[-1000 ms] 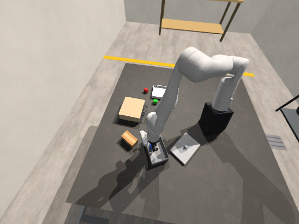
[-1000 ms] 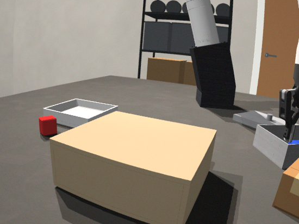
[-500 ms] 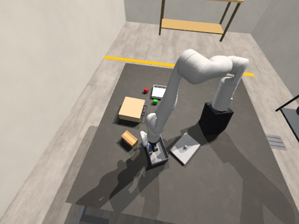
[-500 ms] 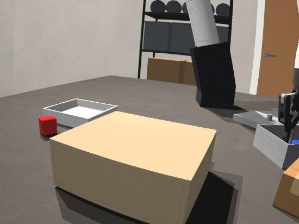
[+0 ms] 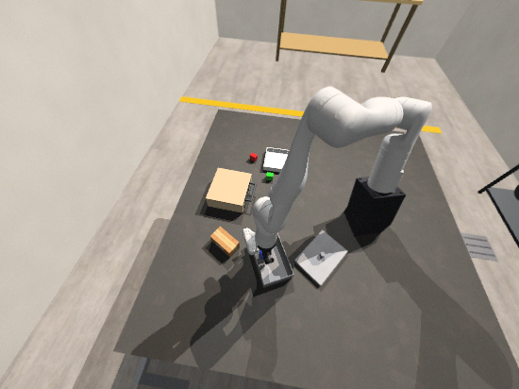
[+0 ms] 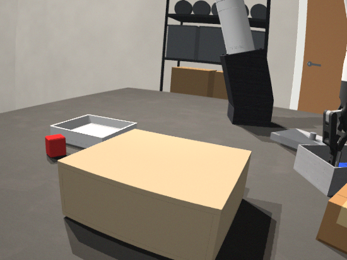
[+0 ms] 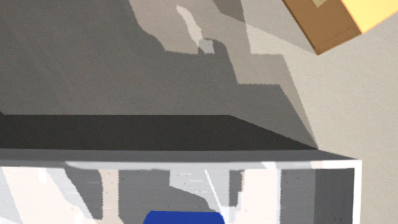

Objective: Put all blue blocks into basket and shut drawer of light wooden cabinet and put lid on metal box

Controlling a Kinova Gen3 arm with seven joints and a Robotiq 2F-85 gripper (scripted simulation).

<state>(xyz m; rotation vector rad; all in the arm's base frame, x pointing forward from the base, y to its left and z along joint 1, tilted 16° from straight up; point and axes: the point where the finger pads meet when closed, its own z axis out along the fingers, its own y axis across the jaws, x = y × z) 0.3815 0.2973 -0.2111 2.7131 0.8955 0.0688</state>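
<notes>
My hand is 30 mm past the grey metal box, 10 mm to the right of it and 20 mm above it. Round my hand: lid (230 mm behind, 70 mm to the right, 30 mm below); brown box (170 mm ahead, 10 mm to the left, 10 mm below); drawer (220 mm ahead, 230 mm to the right, 10 mm below).
</notes>
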